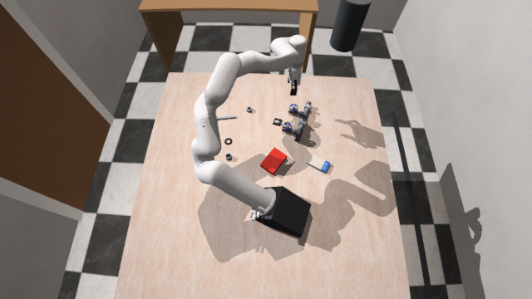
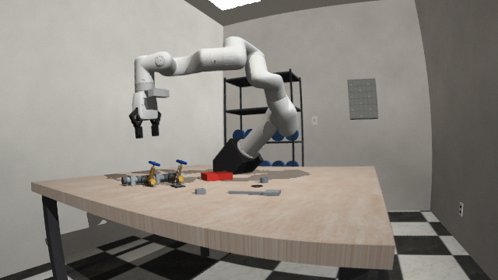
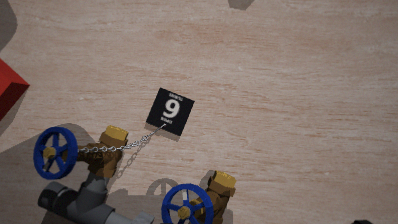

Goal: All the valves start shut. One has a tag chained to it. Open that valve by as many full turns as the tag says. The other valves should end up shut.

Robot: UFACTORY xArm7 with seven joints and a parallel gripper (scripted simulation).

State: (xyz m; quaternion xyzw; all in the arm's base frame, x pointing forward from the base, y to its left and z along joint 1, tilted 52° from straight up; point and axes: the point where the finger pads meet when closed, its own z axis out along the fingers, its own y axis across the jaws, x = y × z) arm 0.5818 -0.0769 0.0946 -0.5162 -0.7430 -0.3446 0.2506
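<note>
The black tag lies 100 mm behind my hand, 30 mm to the left of it and 190 mm below it. The rest, counted from my hand: red block (340 mm behind, 180 mm below); then white box (290 mm behind, 220 mm to the right, 190 mm below); then grey flat tool (170 mm behind, 370 mm to the left, 190 mm below).
</note>
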